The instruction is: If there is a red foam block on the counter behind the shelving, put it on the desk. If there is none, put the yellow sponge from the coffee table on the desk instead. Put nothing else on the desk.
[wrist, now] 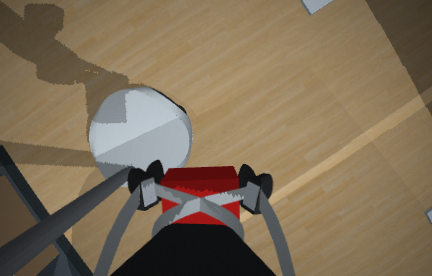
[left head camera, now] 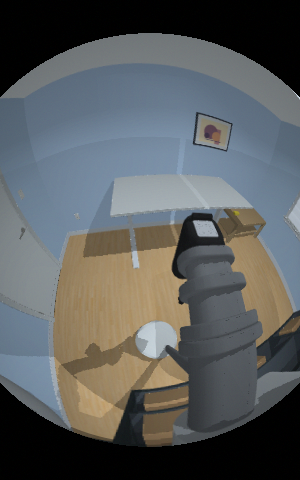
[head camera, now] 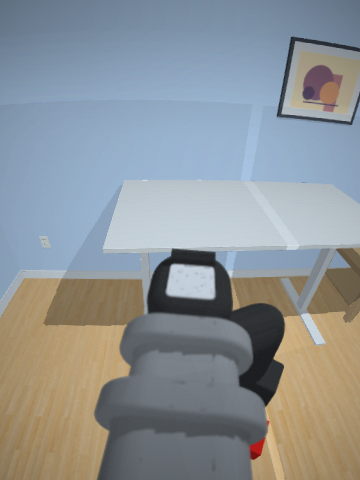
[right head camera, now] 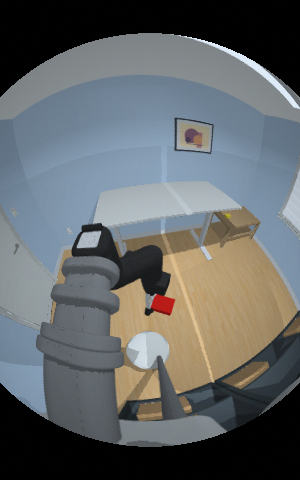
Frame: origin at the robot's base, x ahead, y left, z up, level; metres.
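Seen in the pictures: gripper, fingertip midpoint: (wrist: 201,178) (right head camera: 152,303); robot's base, link origin: (wrist: 147,136) (left head camera: 155,338) (right head camera: 148,349).
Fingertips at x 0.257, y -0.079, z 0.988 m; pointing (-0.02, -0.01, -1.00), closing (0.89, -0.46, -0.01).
Pixels of each thing's top centre, then the offset from my fingertips to it. Level surfaces: height alone.
- red foam block, top centre: (wrist: 202,235) (head camera: 241,425) (right head camera: 161,302) dx -0.014, dy -0.033, dz +0.043 m
- white desk, surface height: dz -0.066 m
- yellow sponge, top centre: (right head camera: 227,214) (left head camera: 236,211) dx +1.343, dy -1.330, dz -0.521 m
- wooden coffee table, surface height: dz -0.566 m
My gripper (wrist: 201,178) is shut on the red foam block (head camera: 257,446) (right head camera: 163,305) (wrist: 201,176), which sits between its two fingertips above the floor. The arm hides most of the block in the head camera view. The white desk (head camera: 185,215) (left head camera: 147,194) (right head camera: 137,204) stands ahead against the blue wall, with no object showing on its top. The gripper is on the near side of the desk, apart from it. The yellow sponge (left head camera: 236,213) (right head camera: 227,216) lies on the wooden coffee table (left head camera: 256,219) (right head camera: 248,218) to the right of the desk. The counter does not show.
Dark shelving (left head camera: 127,414) (right head camera: 227,404) with wooden boxes is close at the near side and near right. My round white base (left head camera: 156,340) (right head camera: 147,350) (wrist: 142,132) is below the arm. A door (left head camera: 22,260) is at the left. A framed picture (head camera: 321,82) hangs above the desk.
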